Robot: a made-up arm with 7 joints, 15 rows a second.
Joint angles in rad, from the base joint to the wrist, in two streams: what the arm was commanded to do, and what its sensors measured. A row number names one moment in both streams.
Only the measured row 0 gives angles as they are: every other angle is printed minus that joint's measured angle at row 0.
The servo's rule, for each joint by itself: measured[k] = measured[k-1] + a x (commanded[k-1-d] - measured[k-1]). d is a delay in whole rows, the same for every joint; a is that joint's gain. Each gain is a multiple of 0.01, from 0.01 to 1. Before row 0 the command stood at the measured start. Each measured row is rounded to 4 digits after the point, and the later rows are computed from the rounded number. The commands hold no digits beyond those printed.
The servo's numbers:
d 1
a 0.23 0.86 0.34 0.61 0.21 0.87 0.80
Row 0, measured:
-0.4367, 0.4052, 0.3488, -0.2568, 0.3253, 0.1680, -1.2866
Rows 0 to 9, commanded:
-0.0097, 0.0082, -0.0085, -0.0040, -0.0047, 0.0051, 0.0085
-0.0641, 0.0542, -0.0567, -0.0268, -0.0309, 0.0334, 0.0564
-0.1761, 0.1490, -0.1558, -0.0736, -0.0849, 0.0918, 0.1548
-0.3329, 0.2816, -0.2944, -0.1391, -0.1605, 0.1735, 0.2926
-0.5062, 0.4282, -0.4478, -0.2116, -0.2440, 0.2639, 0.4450
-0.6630, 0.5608, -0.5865, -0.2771, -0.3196, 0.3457, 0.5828
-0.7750, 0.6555, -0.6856, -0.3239, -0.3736, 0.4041, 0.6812
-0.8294, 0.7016, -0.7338, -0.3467, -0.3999, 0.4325, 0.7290
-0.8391, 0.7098, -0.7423, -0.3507, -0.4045, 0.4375, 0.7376
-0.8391, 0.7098, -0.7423, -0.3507, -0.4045, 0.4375, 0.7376
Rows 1 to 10, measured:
0.0000, 0.0000, 0.0000, 0.0000, 0.0000, 0.0000, 0.0000
-0.0022, 0.0071, -0.0029, -0.0024, -0.0010, 0.0044, 0.0068
-0.0164, 0.0476, -0.0212, -0.0173, -0.0073, 0.0296, 0.0465
-0.0531, 0.1348, -0.0670, -0.0516, -0.0236, 0.0837, 0.1331
-0.1175, 0.2610, -0.1443, -0.1050, -0.0523, 0.1618, 0.2607
-0.2069, 0.4048, -0.2475, -0.1700, -0.0926, 0.2506, 0.4081
-0.3118, 0.5390, -0.3628, -0.2353, -0.1403, 0.3333, 0.5479
-0.4183, 0.6392, -0.4726, -0.2893, -0.1893, 0.3949, 0.6545
-0.5129, 0.6929, -0.5614, -0.3243, -0.2335, 0.4276, 0.7141
-0.5879, 0.7074, -0.6229, -0.3404, -0.2694, 0.4362, 0.7329

